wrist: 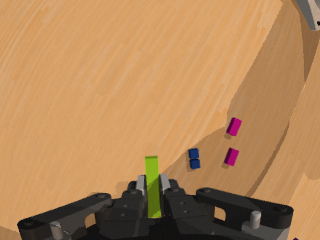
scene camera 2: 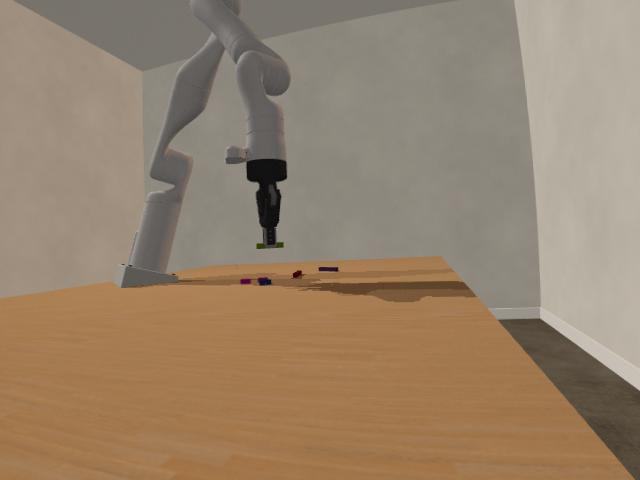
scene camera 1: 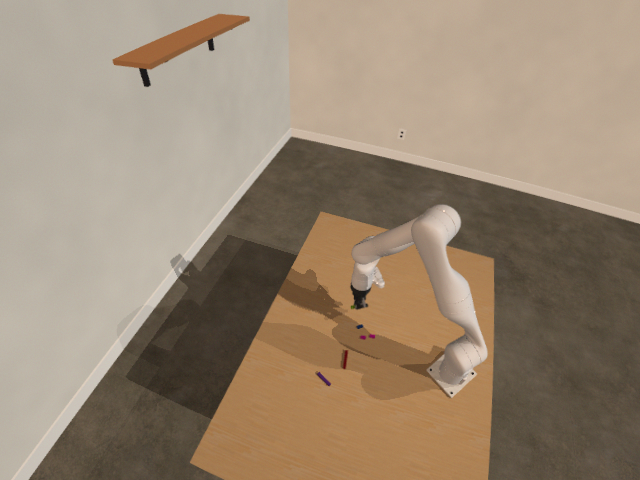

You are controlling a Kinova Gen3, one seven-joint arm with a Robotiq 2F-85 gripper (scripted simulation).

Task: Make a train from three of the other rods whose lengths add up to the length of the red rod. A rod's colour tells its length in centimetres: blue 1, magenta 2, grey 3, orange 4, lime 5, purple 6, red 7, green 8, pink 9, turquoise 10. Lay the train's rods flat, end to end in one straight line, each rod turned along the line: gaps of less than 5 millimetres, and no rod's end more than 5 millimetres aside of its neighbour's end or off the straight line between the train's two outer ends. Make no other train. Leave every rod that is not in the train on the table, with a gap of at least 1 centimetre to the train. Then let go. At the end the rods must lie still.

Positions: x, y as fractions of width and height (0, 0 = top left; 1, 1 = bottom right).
Labels:
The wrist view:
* gripper: 0.48, 0.77
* lime-green rod: 0.47, 0.68

